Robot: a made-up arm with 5 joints.
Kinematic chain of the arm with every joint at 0, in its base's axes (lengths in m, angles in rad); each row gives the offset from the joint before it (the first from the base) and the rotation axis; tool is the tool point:
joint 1: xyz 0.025 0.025 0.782 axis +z
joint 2: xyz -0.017 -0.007 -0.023 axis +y
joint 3: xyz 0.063 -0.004 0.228 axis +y
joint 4: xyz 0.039 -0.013 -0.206 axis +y
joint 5: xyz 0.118 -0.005 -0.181 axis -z
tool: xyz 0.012 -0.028 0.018
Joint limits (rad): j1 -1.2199..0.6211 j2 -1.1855..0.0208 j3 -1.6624..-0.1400 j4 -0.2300..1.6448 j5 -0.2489..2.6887
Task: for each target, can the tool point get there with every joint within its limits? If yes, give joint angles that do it. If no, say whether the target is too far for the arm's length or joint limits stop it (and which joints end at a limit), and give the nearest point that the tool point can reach.
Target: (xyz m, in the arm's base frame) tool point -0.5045 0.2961 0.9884
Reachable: no: joint limits stop it (at a limit: joint 2, joint 3, joint 4, joint 5) | nearest point -0.2534 0.1675 1.2829 | short by 0.408 m
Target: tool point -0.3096 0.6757 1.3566
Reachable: no: too far | nearest point -0.1309 0.2961 1.2829 | short by 0.426 m
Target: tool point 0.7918 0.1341 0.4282
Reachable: no: too far | nearest point 0.4088 0.0796 0.7263 | short by 0.488 m
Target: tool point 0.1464 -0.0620 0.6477
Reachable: yes | joints -0.4587 -0.1378 -0.3733 1.0137 2.1319
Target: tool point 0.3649 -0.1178 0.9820
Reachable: yes | joints -0.2397 -0.3633 -0.8874 0.1903 0.7106
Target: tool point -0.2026 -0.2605 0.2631
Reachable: no: joint limits stop it (at a limit: joint 1, joint 2, joint 3, joint 5) | nearest point 0.0247 -0.1290 0.5753 | short by 0.408 m
